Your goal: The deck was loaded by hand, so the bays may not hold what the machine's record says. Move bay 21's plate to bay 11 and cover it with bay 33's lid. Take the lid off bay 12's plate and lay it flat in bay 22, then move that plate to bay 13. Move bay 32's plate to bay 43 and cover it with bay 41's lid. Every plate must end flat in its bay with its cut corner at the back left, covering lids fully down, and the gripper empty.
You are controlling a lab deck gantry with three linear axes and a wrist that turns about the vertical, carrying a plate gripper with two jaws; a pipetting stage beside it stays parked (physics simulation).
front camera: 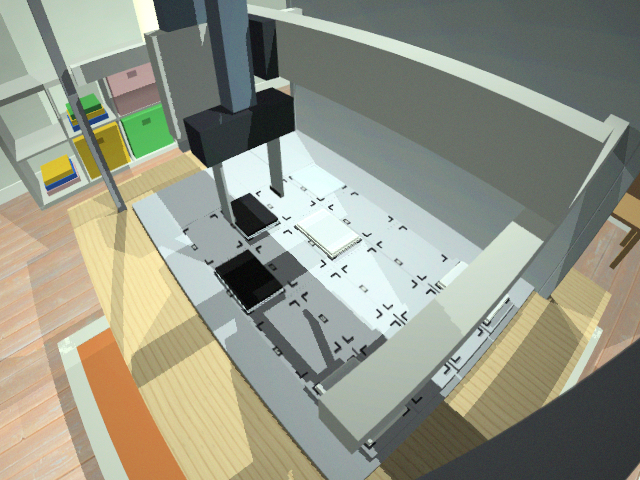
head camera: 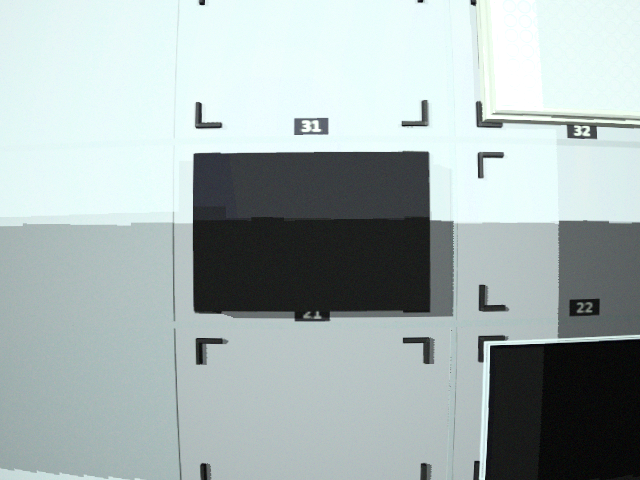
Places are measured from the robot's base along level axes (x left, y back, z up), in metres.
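Pixels of known places: gripper, between the fingertips: (front camera: 254,204); robot's base, origin of its link: (front camera: 184,231).
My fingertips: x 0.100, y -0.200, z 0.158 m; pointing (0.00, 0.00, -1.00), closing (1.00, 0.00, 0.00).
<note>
Ahead of a thing's pixels: the offset from my fingertips to its middle. "spot": to the spot under its first point.
A black plate {dx +0.050, dy +0.136, dz -0.145 m} (front camera: 254,213) (head camera: 311,232) sits in bay 21; its cut corner is hard to make out. My gripper (front camera: 255,210) is open over it, with one finger toward its front side and one behind; their exact height is unclear. The fingers do not show in the head view. A black plate {dx -0.057, dy -0.028, dz -0.145 m} (front camera: 249,281) (head camera: 589,413) with a pale clear rim sits in bay 12. A white plate {dx +0.157, dy -0.028, dz -0.151 m} (front camera: 328,232) (head camera: 584,62) sits in bay 32. A clear flat lid {dx +0.264, dy +0.136, dz -0.154 m} (front camera: 323,180) lies in bay 41. I cannot make out a lid in bay 33.
Part of a white item {spot: dx +0.252, dy -0.301, dz -0.129 m} (front camera: 450,275) shows behind the pale beam (front camera: 413,330) at the right, which hides part of the deck. A grey panel (front camera: 183,77) hangs left of the gripper's column. A thin grey post (front camera: 93,139) stands at the left.
</note>
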